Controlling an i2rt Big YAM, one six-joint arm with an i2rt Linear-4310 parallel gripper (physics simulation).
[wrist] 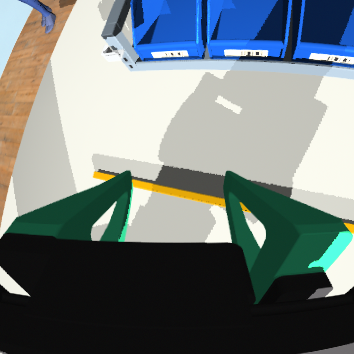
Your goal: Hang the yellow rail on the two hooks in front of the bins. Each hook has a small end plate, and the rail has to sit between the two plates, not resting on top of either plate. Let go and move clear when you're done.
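Frame: origin at the arm's base, x back, y right, z up, level; centimetres.
Seen in the pictures: gripper, fingertip midpoint: (177,178).
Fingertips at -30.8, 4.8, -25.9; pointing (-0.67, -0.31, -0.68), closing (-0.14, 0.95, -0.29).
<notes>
Pixels of each thing's top centre, then the offset from my fingertips to it, as dx, dy, dz. "*": a spot on its surface instead. Level surfaces: height alone.
- yellow rail, top centre: (211,199) +0.7, +0.7, -12.8
- pale metal front bar, surface spot: (170,65) * -18.8, -7.9, -12.7
- small whitish fitting, surface spot: (111,53) * -17.2, -14.4, -6.9
- wooden floor, surface height: dz -13.7
The yellow rail (175,193) crosses the wrist view behind the fingers, from left of the left finger to the right edge, sloping slightly down to the right. A grey band, dark where shaded, runs along its far side. My gripper (177,178) is open and empty, with its green fingertips apart. In the picture the tips overlap the rail's line; their height above it cannot be told. The rail's left end shows; its right part is partly hidden by the right finger and cut off by the view. I cannot make out the two hooks or their end plates.
Blue bins (167,30) (248,30) (325,35) with white labels stand at the top, behind a pale metal front bar (170,65). A small whitish fitting (111,53) is at its left corner. The white table's edge and wooden floor (25,115) lie at left.
</notes>
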